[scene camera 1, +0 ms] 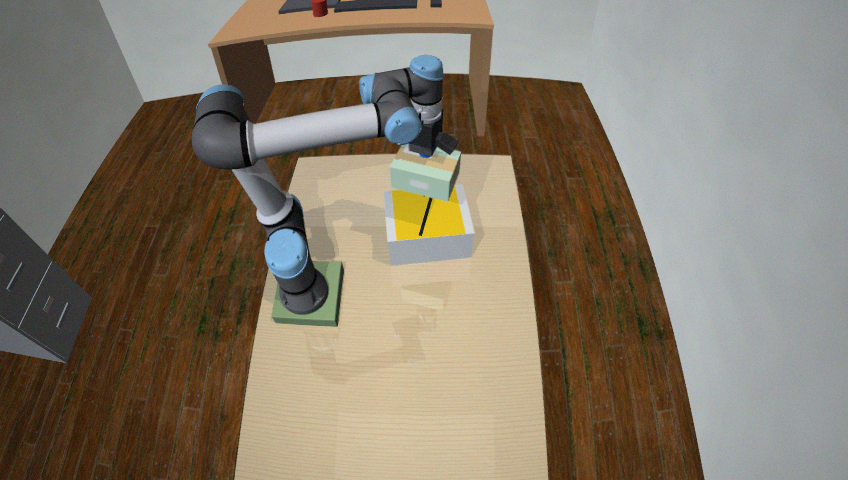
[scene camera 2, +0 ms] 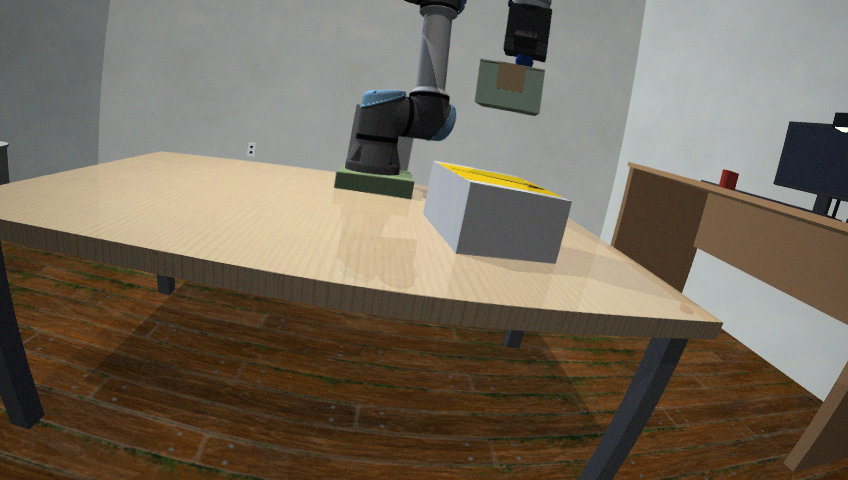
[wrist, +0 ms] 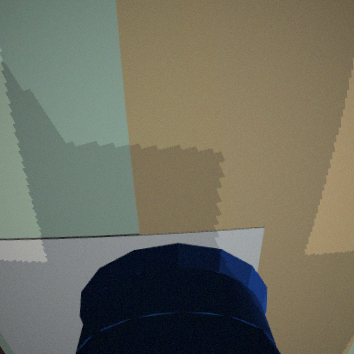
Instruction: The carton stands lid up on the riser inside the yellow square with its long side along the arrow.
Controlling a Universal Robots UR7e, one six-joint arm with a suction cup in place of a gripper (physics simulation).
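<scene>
The pale green carton (scene camera 1: 421,178) (scene camera 2: 510,92) (wrist: 55,115) hangs from my suction cup (scene camera 1: 424,155) (scene camera 2: 524,61) (wrist: 177,280), clear above the riser (scene camera 1: 431,248) (scene camera 2: 511,224). Its lid with brown tape faces up; the cup sits on this top face, near a pale patch in the wrist view. The carton looks close to level. The yellow square (scene camera 1: 449,223) covers most of the riser's top, and a black arrow (scene camera 1: 425,217) (scene camera 2: 532,186) crosses it. The carton's long side lies across the arrow, not along it. In scene camera 1 the carton hides the arrow's far end.
The arm's green base block (scene camera 1: 340,291) (scene camera 2: 374,183) stands on the wooden table (scene camera 1: 440,380) (scene camera 2: 238,226), left of the riser in both scene views. A desk (scene camera 1: 357,17) (scene camera 2: 755,208) with a red cup (scene camera 1: 319,7) (scene camera 2: 728,179) stands beyond the table. A grey cabinet (scene camera 1: 41,297) stands at the left.
</scene>
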